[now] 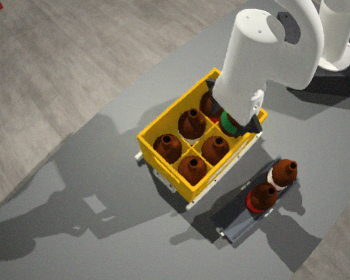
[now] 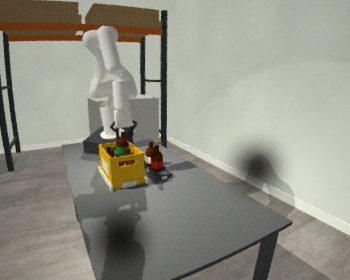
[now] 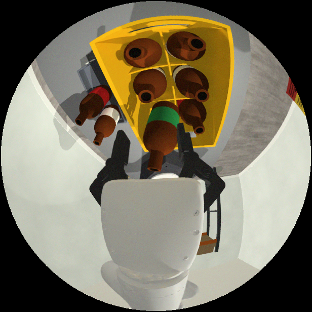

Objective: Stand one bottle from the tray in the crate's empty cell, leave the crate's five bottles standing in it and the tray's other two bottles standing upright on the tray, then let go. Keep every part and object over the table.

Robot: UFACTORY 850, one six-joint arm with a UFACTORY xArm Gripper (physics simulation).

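The yellow crate (image 1: 167, 175) (image 2: 122, 175) (image 3: 107, 62) holds five low-standing brown bottles, including one with a red label (image 3: 192, 113). A green-label bottle (image 1: 227, 123) (image 2: 122, 145) (image 3: 162, 127) is in the end cell nearest the arm, on the tray side. It sits higher than the others, its label above the rim, and looks tilted towards the arm; its base is hidden. My gripper (image 1: 228, 112) (image 2: 124, 131) (image 3: 150, 132) is open, its fingers apart on either side of this bottle. On the grey tray (image 1: 232, 215) (image 2: 161, 175), a red-label bottle (image 1: 262, 197) (image 3: 95, 102) and a white-label bottle (image 1: 284, 173) (image 3: 106, 122) stand upright.
The tray lies beside the crate's long side, with a gap between them. The crate's walls and dividers surround the bottles. The robot's base (image 2: 95, 142) is at the table's far end, behind the crate. A rack (image 2: 164, 75) stands behind the arm.
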